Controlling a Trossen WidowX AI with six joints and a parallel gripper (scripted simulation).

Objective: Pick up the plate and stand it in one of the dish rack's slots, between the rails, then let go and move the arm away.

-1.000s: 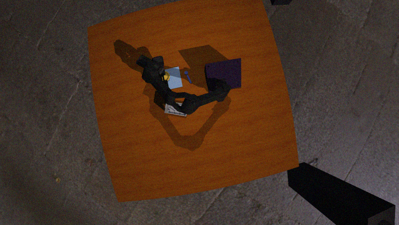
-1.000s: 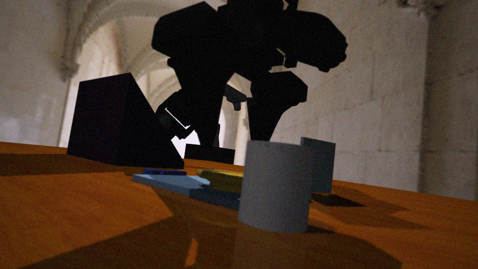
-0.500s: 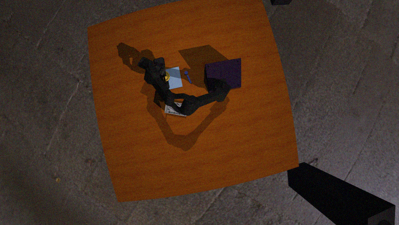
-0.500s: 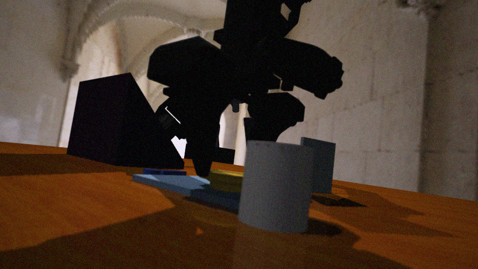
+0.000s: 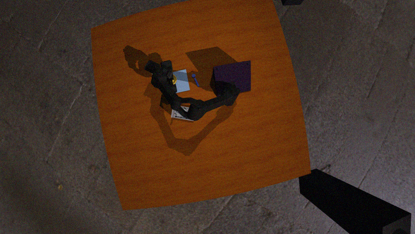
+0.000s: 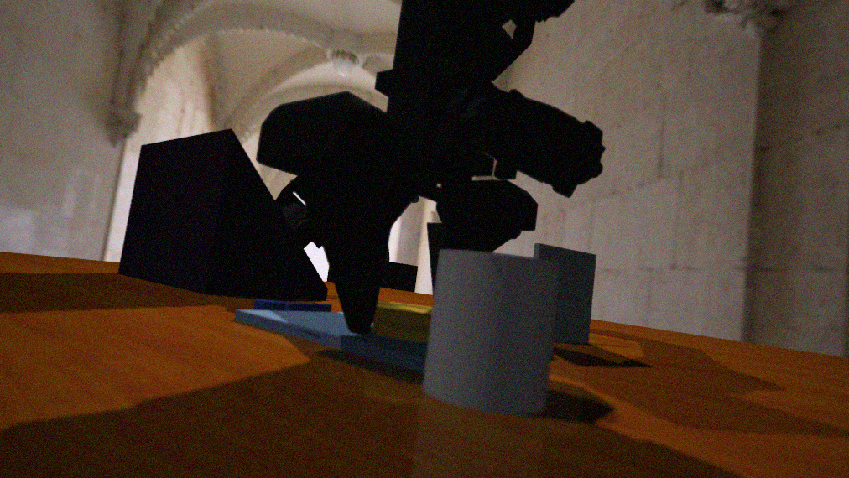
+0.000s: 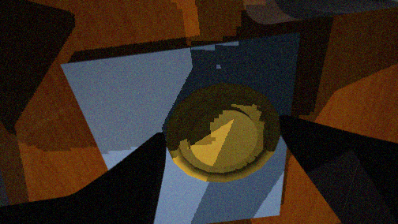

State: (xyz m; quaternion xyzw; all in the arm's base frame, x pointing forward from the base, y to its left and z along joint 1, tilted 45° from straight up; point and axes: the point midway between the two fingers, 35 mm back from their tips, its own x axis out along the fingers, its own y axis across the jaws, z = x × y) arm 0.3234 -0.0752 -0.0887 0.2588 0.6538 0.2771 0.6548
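Right now my gripper tip is 20 mm to the right of the light blue mat and 20 mm past it. From my gripper tip the other things lie so: yellow plate: 10 mm above; dish rack: 210 mm to the left, 40 mm behind, 20 mm above; blue spoon: 140 mm behind, 20 mm to the left.
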